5 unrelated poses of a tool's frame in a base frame.
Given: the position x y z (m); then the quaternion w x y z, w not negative.
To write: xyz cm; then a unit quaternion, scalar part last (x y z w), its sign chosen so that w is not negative. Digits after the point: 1 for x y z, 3 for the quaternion.
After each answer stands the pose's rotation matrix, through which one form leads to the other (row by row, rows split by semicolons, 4 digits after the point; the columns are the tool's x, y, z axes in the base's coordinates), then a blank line. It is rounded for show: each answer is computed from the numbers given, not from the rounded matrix.
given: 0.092 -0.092 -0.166 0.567 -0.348 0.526 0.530
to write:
9.2 -9.2 -16.6 -0.348 0.526 0.530 0.567
-0.1150 -0.9670 0.2276; 0.2349 0.1961 0.9520; -0.9652 0.1629 0.2046

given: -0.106 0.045 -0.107 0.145 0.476 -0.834 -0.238
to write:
-10.6 4.5 -10.7 0.476 -0.834 -0.238 0.145
-0.5047 -0.7251 -0.4685; -0.8632 0.4334 0.2590; 0.0153 0.5351 -0.8446

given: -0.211 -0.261 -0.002 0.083 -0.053 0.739 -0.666
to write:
-21.1 -26.1 -0.2 -0.053 0.739 -0.666 0.083
-0.9806 0.0322 0.1934; -0.1890 0.1067 -0.9762; -0.0521 -0.9938 -0.0985

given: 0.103 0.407 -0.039 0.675 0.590 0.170 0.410
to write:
10.3 40.7 -3.9 0.590 0.170 0.410 0.675
0.6063 -0.3526 0.7128; 0.7536 -0.0317 -0.6566; 0.2541 0.9352 0.2465

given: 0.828 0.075 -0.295 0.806 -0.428 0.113 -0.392
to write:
82.8 7.5 -29.5 -0.428 0.113 -0.392 0.806
0.6669 0.5356 0.5181; -0.7292 0.3258 0.6018; 0.1535 -0.7791 0.6078

